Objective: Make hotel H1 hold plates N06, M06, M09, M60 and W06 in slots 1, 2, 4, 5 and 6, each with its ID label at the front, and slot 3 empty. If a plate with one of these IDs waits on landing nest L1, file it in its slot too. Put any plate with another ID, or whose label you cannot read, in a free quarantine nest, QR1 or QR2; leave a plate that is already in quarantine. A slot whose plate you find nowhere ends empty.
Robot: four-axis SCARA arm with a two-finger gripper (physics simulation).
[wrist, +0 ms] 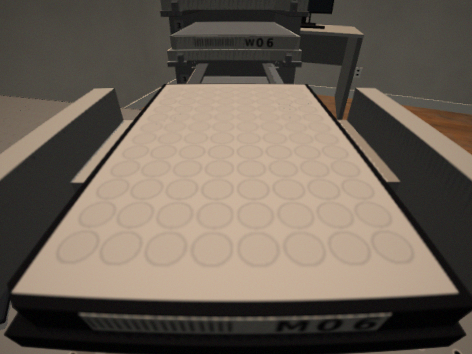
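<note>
My gripper is shut on plate M06, with a finger pad along each long side. Plate M06 is white-topped with a dark rim. It lies level between the fingers, its barcode and ID label facing the camera at the bottom of the view. Beyond it stands hotel H1, partly hidden by the held plate. Plate W06, pale grey, rests there with its label to the front, near a slot number 3. Bare support rails show below it. The lower edge of another light plate shows above, its label out of view.
A desk with part of a monitor stands behind the hotel to the right. Grey walls lie behind, with wooden floor at the right and a grey surface at the left. The held plate hides the hotel's lowest part.
</note>
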